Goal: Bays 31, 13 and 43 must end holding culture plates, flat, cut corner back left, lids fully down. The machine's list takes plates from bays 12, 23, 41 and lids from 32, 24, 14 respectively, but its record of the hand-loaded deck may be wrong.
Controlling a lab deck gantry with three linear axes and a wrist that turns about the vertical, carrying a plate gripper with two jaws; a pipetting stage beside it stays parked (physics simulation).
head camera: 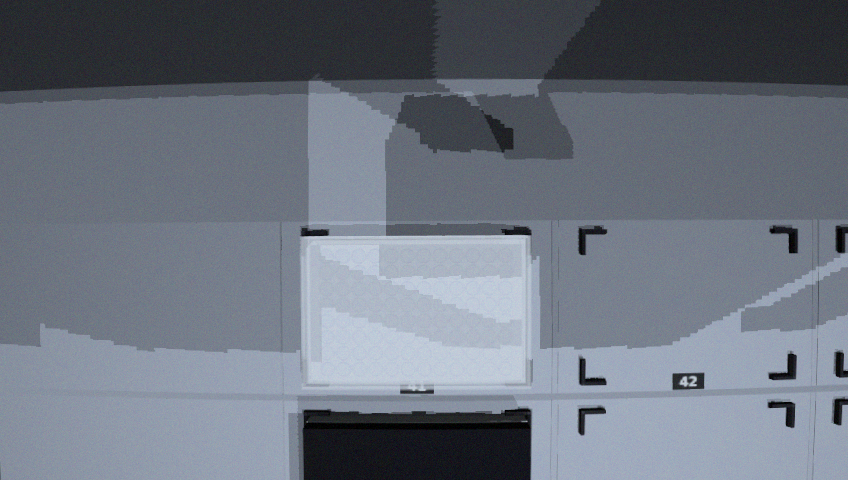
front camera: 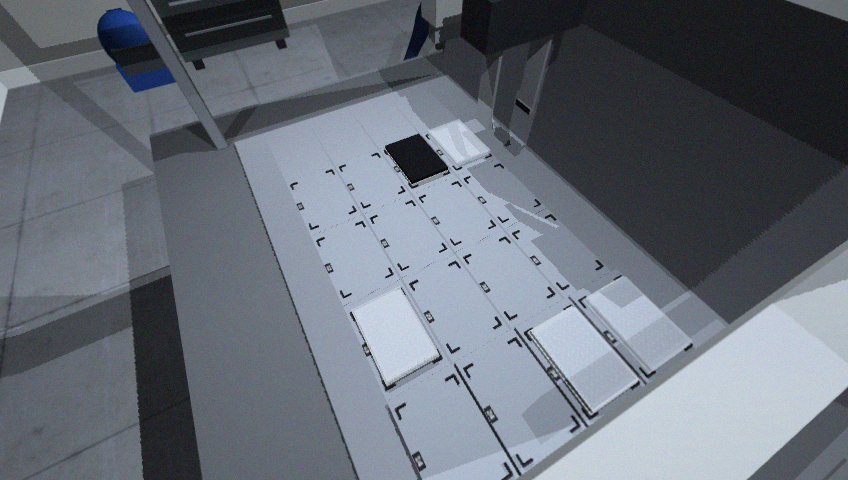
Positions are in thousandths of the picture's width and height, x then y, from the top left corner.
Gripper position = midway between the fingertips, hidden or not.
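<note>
Clear lid (head camera: 445,651). Black lid (front camera: 494,336). Another clear lid (front camera: 469,709). Bay 41 (head camera: 639,480). Bay 43 (front camera: 667,541). My gripper (front camera: 595,243).
</note>
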